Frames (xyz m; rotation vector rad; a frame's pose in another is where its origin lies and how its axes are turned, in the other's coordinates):
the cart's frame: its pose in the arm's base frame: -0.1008 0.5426 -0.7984 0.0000 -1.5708 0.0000
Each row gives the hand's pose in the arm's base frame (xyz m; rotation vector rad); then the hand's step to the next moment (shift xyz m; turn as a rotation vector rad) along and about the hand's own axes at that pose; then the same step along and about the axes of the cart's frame.
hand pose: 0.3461 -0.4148 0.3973 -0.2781 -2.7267 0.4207
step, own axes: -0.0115 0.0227 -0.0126 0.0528 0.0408 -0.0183
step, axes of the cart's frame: 0.0001 0.0216 -0.0184 0.0202 0.0558 0.0357
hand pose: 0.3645 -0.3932 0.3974 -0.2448 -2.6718 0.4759
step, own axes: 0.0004 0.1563 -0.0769 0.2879 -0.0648 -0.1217
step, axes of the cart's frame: 0.0090 0.1673 -0.0478 0.2334 0.0444 0.2132
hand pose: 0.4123 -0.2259 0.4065 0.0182 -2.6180 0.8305
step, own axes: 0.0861 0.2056 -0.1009 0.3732 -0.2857 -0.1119
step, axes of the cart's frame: -0.0061 0.2346 0.0693 0.3795 -0.1343 0.2671
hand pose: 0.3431 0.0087 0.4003 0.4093 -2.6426 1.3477
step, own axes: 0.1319 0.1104 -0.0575 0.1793 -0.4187 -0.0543
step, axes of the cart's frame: -0.0181 0.0854 0.1589 0.3994 -0.2216 0.0422
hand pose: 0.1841 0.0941 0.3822 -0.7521 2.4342 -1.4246
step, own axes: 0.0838 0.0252 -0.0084 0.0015 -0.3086 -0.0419
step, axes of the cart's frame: -0.0121 -0.0283 0.0824 0.2869 -0.0924 -0.0783
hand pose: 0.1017 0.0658 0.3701 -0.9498 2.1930 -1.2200
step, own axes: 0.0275 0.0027 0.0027 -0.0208 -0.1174 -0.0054
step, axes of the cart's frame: -0.0052 -0.0211 0.0173 0.1050 -0.0249 -0.0509
